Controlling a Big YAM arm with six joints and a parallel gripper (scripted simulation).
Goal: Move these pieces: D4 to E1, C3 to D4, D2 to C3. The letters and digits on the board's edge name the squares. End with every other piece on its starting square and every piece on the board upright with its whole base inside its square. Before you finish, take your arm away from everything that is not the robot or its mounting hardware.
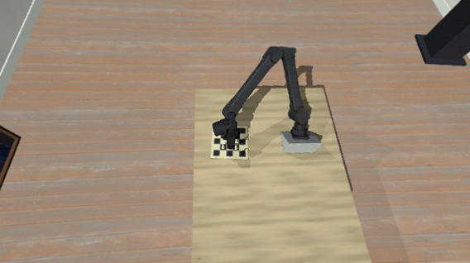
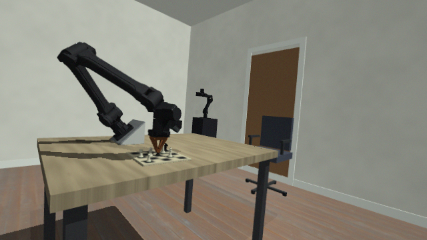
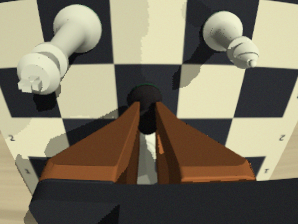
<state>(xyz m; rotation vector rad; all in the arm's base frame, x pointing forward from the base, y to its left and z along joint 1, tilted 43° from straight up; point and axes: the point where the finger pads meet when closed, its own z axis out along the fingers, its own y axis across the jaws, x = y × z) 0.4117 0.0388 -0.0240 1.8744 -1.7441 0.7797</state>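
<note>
My gripper is now 10 mm above the black pawn. From my hand the other things lie so: small chessboard 30 mm below.
</note>
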